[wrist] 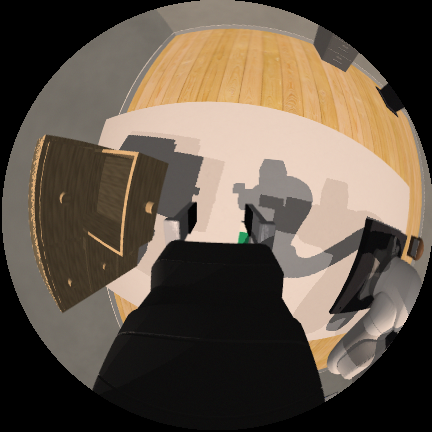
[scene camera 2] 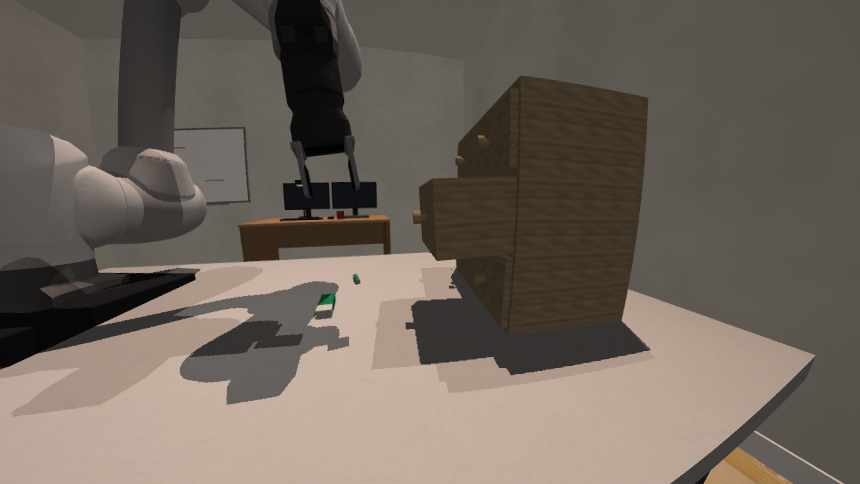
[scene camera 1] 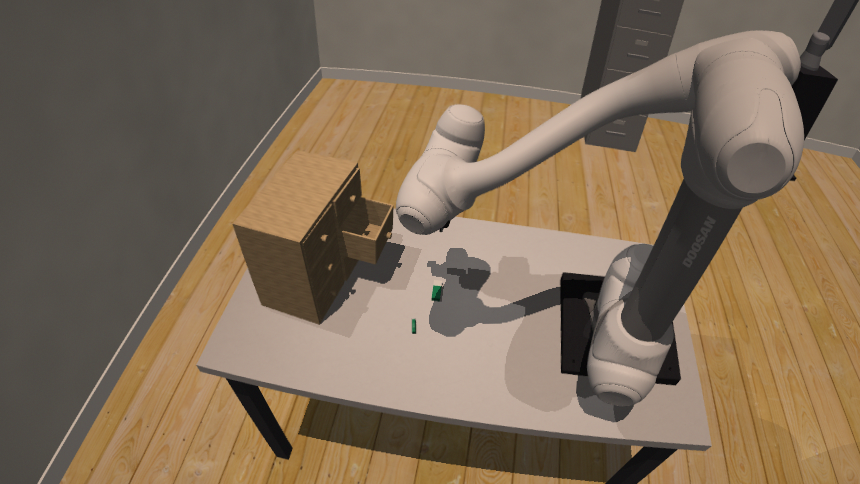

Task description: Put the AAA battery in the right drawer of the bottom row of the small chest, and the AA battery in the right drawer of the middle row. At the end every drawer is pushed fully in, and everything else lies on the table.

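Seen in the pictures: gripper, fingertip midpoint: (wrist: 220,212) (scene camera 2: 333,192); arm's base at its link origin: (wrist: 379,271) (scene camera 2: 33,295).
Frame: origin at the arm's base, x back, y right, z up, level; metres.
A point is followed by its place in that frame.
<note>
The wooden chest (scene camera 1: 276,258) {x -0.892, y 0.044, z 0.197 m} (scene camera 2: 577,210) {x -0.790, y 0.344, z 0.127 m} (wrist: 55,225) has its middle-row right drawer (scene camera 1: 361,248) {x -0.701, y 0.155, z 0.118 m} (scene camera 2: 472,219) {x -0.663, y 0.295, z 0.115 m} (wrist: 145,185) {x -0.633, y 0.242, z 0.122 m} pulled out. The other drawers in view look pushed in. Dark and light patches show inside the open drawer in scene camera 1; I cannot tell whether a thing lies there. A small green battery (scene camera 1: 413,325) {x -0.564, y 0.012, z -0.025 m} (scene camera 2: 356,278) {x -0.561, y 0.027, z -0.025 m} lies on the table; its size, AA or AAA, I cannot tell. No second battery is recognisable. My gripper (scene camera 2: 332,191) {x -0.520, y 0.206, z 0.148 m} (wrist: 220,212) {x -0.520, y 0.206, z 0.148 m} is open and empty, high above the table, in front of the open drawer. The arm mostly hides it in scene camera 1.
A green and white block (scene camera 1: 436,291) {x -0.500, y 0.126, z -0.023 m} (scene camera 2: 325,305) {x -0.497, y 0.151, z -0.022 m} (wrist: 243,237) {x -0.498, y 0.134, z -0.022 m} lies on the table (scene camera 1: 300,367) {x -0.851, y -0.117, z -0.035 m} (scene camera 2: 481,421) {x -0.605, y 0.401, z -0.035 m} (wrist: 225,120) {x -0.534, y 0.410, z -0.035 m}, farther back than the battery in scene camera 1. The robot's black base plate (scene camera 1: 571,343) {x -0.151, y -0.063, z -0.013 m} (wrist: 350,280) {x -0.162, y -0.004, z -0.012 m} is at the opposite end from the chest.
</note>
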